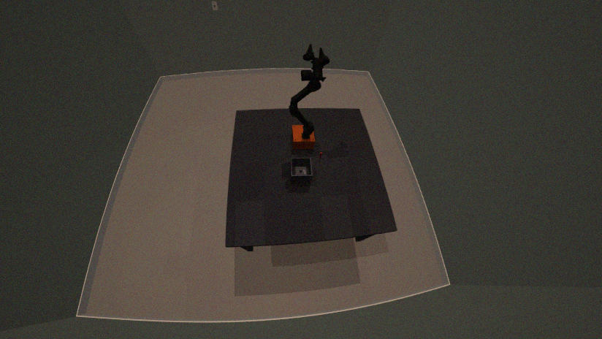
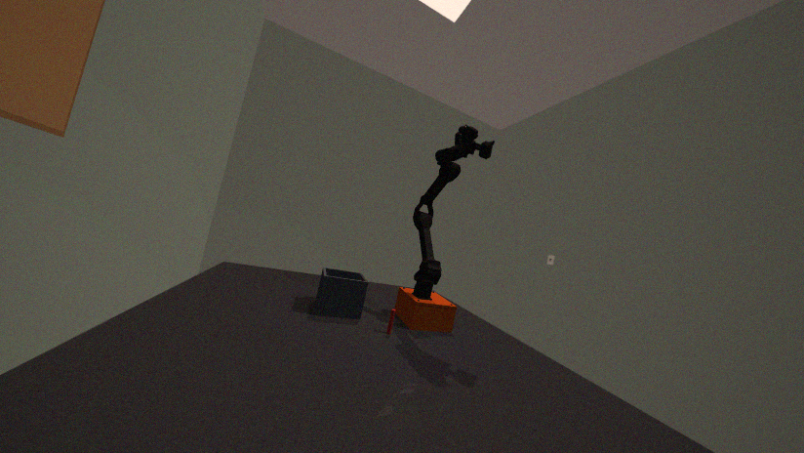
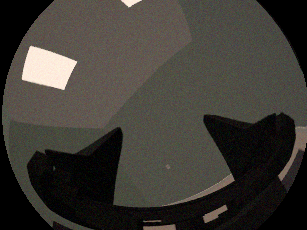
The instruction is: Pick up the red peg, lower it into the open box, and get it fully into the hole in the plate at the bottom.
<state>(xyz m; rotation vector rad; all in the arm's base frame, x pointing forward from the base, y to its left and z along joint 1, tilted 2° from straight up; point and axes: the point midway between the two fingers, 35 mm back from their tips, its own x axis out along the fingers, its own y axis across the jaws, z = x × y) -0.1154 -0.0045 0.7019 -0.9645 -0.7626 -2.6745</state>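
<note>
The red peg is 31 cm ahead of my gripper tip, 8 cm to the left of it and 79 cm below it. Round my gripper tip: pale plate (45 cm ahead, 12 cm to the right, 78 cm below).
</note>
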